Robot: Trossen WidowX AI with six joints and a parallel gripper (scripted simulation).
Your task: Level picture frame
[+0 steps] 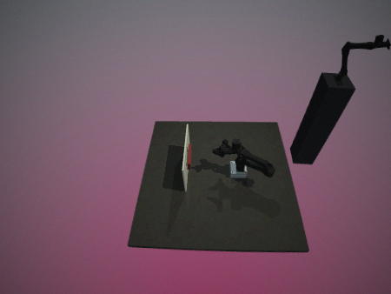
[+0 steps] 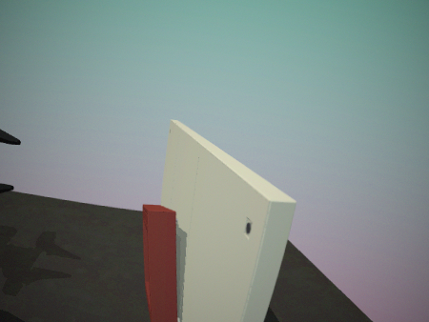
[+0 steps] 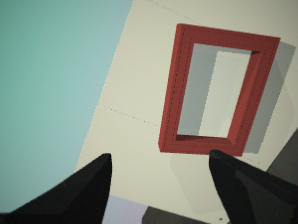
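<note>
My gripper tip is 19 cm short of the picture frame and 9 cm above it. Round my gripper tip: cream wall panel: 20 cm ahead, 10 cm below.
</note>
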